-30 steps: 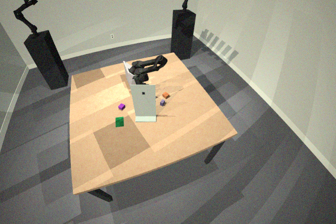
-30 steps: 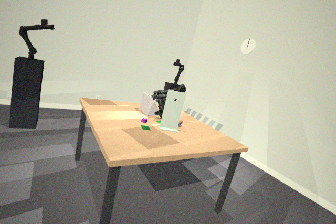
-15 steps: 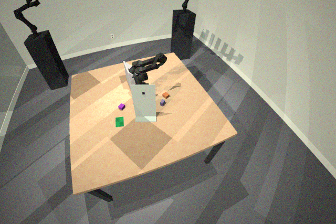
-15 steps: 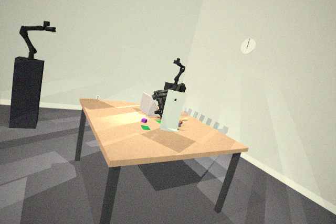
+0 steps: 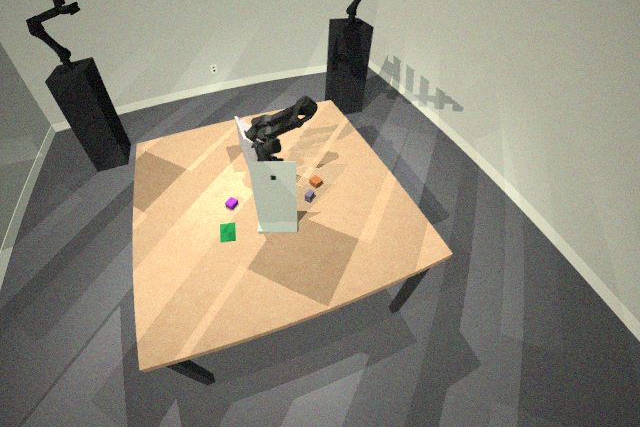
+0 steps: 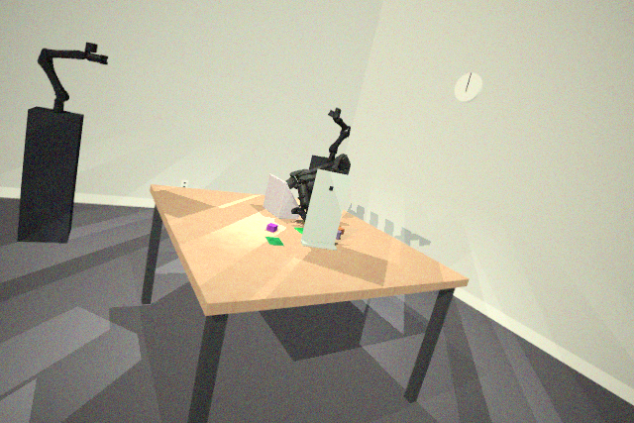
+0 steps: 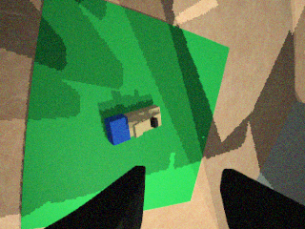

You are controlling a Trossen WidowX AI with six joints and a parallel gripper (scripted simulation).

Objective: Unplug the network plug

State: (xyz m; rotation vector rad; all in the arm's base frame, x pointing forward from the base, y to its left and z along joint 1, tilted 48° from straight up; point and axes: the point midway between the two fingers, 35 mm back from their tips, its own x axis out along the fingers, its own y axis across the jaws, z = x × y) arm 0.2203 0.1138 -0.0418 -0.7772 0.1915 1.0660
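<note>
Right now my gripper tip is 5 cm above the green marked square, 1 cm to the right of it and 1 cm short of it. From my gripper tip the other things lie so: grey panel (17 cm ahead, 12 cm above, 3 cm to the right); then lilac block (15 cm to the left, 8 cm ahead, 3 cm below); then orange block (21 cm to the left, 3 cm below).
</note>
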